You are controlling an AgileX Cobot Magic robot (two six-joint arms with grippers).
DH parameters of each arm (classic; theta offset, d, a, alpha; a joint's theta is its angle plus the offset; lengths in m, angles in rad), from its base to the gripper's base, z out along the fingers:
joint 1: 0 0.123 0 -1.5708
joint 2: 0.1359 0 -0.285 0
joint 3: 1.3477 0 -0.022 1.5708
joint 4: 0 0.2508 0 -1.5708
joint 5: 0 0 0.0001 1.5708
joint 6: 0 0.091 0 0
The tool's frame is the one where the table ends.
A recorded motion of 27 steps. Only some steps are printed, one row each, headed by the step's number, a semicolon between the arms.
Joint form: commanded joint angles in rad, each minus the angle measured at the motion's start. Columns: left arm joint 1, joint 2, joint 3, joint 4, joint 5, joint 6; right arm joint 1, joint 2, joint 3, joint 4, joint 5, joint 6.
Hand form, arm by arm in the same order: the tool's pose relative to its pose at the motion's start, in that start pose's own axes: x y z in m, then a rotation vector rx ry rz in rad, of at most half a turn. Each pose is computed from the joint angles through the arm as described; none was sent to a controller.
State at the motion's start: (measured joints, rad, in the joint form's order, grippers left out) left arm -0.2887 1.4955 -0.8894 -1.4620 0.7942 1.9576; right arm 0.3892 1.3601 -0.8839 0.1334 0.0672 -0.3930
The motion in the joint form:
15: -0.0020 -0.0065 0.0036 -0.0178 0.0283 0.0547; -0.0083 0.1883 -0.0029 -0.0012 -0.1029 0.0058
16: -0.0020 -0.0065 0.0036 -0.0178 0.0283 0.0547; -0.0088 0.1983 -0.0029 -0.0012 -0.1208 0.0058
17: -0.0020 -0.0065 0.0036 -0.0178 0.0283 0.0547; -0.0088 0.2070 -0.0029 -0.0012 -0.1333 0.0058
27: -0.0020 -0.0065 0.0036 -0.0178 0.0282 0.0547; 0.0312 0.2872 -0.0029 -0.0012 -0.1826 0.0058
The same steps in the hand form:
15: -0.0028 -0.0035 -0.0009 0.0215 -0.0250 0.0453; 0.0316 0.0038 0.0511 -0.0010 0.0860 0.0089
16: -0.0028 -0.0035 -0.0009 0.0215 -0.0250 0.0453; 0.0325 0.0036 0.0537 0.0037 0.0792 0.0089
17: -0.0028 -0.0035 -0.0009 0.0215 -0.0250 0.0453; 0.0336 0.0037 0.0560 0.0062 0.0761 0.0088
27: -0.0028 -0.0035 -0.0009 0.0214 -0.0250 0.0453; 0.0463 0.0205 0.0759 -0.0294 0.0990 -0.0115

